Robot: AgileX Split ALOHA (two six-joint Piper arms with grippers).
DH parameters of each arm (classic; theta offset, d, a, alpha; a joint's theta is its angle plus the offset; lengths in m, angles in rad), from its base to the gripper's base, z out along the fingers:
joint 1: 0 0.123 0 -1.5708
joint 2: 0.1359 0 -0.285 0
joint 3: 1.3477 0 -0.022 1.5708
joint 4: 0 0.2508 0 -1.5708
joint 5: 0 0 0.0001 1.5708
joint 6: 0 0.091 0 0
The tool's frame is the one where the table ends.
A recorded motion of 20 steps. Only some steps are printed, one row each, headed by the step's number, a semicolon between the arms.
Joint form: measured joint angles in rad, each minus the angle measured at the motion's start. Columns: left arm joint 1, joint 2, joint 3, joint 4, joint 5, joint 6; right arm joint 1, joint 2, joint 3, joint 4, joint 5, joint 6.
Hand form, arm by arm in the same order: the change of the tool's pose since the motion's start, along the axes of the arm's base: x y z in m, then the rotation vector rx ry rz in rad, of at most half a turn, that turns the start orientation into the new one. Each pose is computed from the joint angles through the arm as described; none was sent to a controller.
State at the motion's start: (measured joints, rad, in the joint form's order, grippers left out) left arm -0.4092 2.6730 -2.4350 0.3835 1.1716 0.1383; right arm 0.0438 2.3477 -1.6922 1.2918 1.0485 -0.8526
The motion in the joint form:
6: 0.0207 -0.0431 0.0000 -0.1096 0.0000 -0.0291; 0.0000 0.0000 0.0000 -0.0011 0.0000 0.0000
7: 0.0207 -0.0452 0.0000 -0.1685 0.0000 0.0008; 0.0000 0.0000 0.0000 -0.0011 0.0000 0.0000
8: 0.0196 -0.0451 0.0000 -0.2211 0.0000 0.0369; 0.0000 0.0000 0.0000 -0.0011 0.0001 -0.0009
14: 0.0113 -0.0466 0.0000 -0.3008 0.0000 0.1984; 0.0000 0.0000 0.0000 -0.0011 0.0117 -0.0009
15: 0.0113 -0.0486 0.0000 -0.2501 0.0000 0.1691; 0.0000 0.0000 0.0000 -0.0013 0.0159 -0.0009
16: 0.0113 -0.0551 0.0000 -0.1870 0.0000 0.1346; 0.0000 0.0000 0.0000 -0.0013 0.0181 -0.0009
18: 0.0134 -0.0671 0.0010 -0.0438 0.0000 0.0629; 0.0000 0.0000 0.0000 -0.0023 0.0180 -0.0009
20: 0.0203 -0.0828 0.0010 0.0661 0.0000 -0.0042; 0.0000 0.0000 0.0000 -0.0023 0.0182 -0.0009
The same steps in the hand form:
6: -0.0001 0.0028 0.0205 -0.1276 -0.0024 0.0614; 0.0000 0.0000 -0.0001 -0.0009 0.0000 0.0006
7: -0.0020 -0.0016 0.0204 -0.1712 0.0235 0.0415; 0.0000 0.0000 -0.0001 -0.0009 0.0000 0.0006
8: -0.0040 -0.0061 0.0196 -0.2067 0.0484 0.0134; -0.0001 0.0000 -0.0001 -0.0011 -0.0008 0.0011
14: -0.0083 -0.0164 0.0196 -0.2256 0.0920 -0.1371; -0.0009 0.0004 0.0003 0.0048 0.0027 0.0105
15: -0.0066 -0.0125 0.0211 -0.1886 0.0713 -0.1151; -0.0012 0.0006 0.0004 0.0067 0.0039 0.0140
16: -0.0046 -0.0077 0.0255 -0.1438 0.0402 -0.0902; -0.0014 0.0007 0.0005 0.0078 0.0046 0.0158
18: 0.0002 0.0041 0.0349 -0.0414 -0.0319 -0.0382; -0.0014 0.0007 0.0004 0.0069 0.0045 0.0162
20: 0.0044 0.0156 0.0470 0.0270 -0.1018 0.0167; -0.0015 0.0007 0.0004 0.0070 0.0046 0.0164

